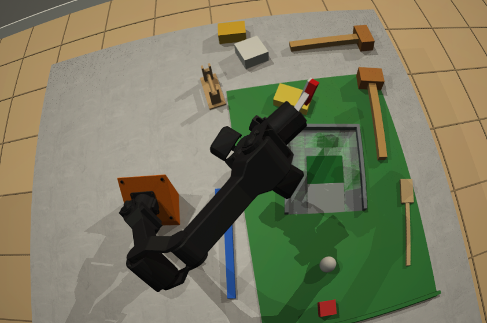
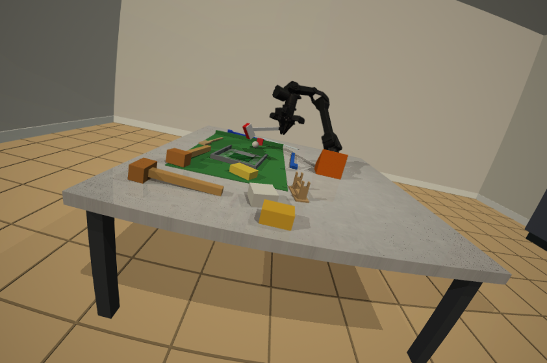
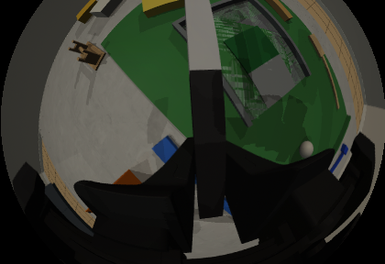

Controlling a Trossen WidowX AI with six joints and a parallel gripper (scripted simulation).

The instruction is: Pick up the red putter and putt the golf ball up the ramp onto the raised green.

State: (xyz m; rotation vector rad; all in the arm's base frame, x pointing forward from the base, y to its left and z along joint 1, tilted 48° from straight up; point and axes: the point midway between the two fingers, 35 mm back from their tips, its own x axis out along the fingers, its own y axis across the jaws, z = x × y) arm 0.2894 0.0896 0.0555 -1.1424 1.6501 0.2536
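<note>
Now: the red putter 90 mm to the left of my gripper tip, 70 mm ahead of it and 20 mm above it. The rest, counted from my gripper tip: white golf ball: 230 mm to the right, 140 mm ahead, 130 mm below; yellow block: 260 mm to the left, 140 mm below, 120 mm ahead; green mat: 190 mm ahead, 160 mm below, 30 mm to the right.
</note>
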